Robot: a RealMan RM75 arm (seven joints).
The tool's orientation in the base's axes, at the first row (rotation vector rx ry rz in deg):
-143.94, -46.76, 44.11
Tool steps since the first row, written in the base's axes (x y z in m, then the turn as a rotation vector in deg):
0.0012, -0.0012, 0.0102, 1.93, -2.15, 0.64
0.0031, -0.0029, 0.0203, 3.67, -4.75, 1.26
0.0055, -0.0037, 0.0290, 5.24, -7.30, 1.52
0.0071, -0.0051, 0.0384, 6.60, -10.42, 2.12
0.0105, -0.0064, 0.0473, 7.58, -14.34, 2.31
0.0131, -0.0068, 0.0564, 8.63, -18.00, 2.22
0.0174, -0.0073, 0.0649, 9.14, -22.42, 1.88
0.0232, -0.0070, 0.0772, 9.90, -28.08, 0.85
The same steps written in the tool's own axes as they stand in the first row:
-0.0038, -0.0038, -0.0088, -0.28, 2.10, -2.07
-0.0074, -0.0068, -0.0181, -0.96, 4.47, -4.09
-0.0096, -0.0096, -0.0265, -1.60, 6.92, -5.71
-0.0129, -0.0127, -0.0350, -2.86, 9.54, -7.59
-0.0148, -0.0148, -0.0442, -4.72, 12.81, -9.06
-0.0167, -0.0180, -0.0529, -6.27, 16.05, -10.31
-0.0173, -0.0202, -0.0621, -8.57, 19.78, -11.19
-0.0179, -0.0242, -0.0751, -11.22, 24.89, -11.91

